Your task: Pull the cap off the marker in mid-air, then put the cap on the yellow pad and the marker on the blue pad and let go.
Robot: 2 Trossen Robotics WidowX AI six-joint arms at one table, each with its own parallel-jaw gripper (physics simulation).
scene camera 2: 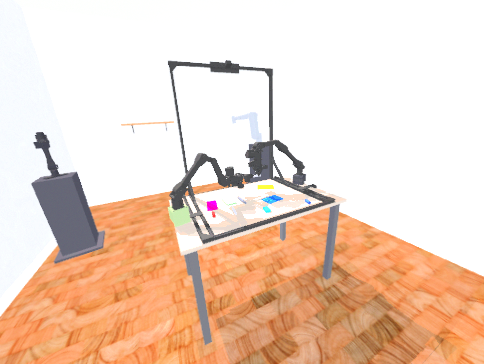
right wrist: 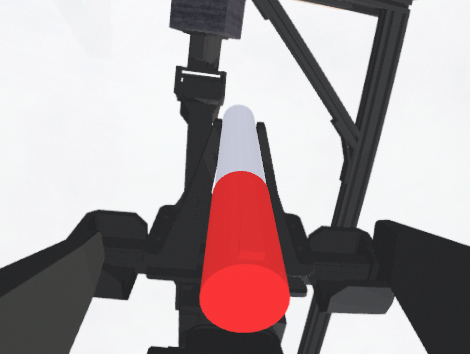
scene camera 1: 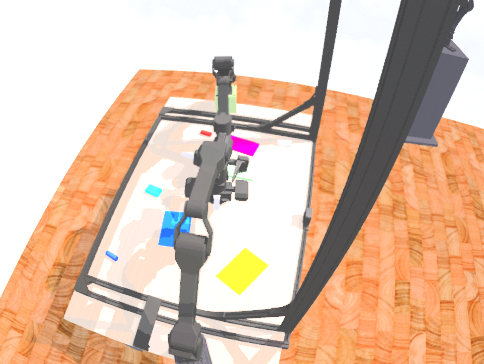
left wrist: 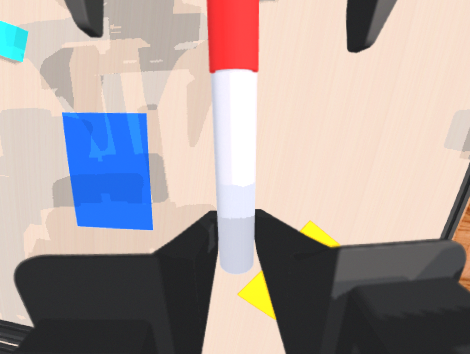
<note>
I see my left gripper [scene camera 1: 216, 203], my right gripper [right wrist: 239, 239] and a red cap [right wrist: 244, 288].
My left gripper is seen too in the right wrist view [right wrist: 239, 121] and in the left wrist view [left wrist: 235, 218]. My right gripper also shows in the left wrist view [left wrist: 236, 39].
</note>
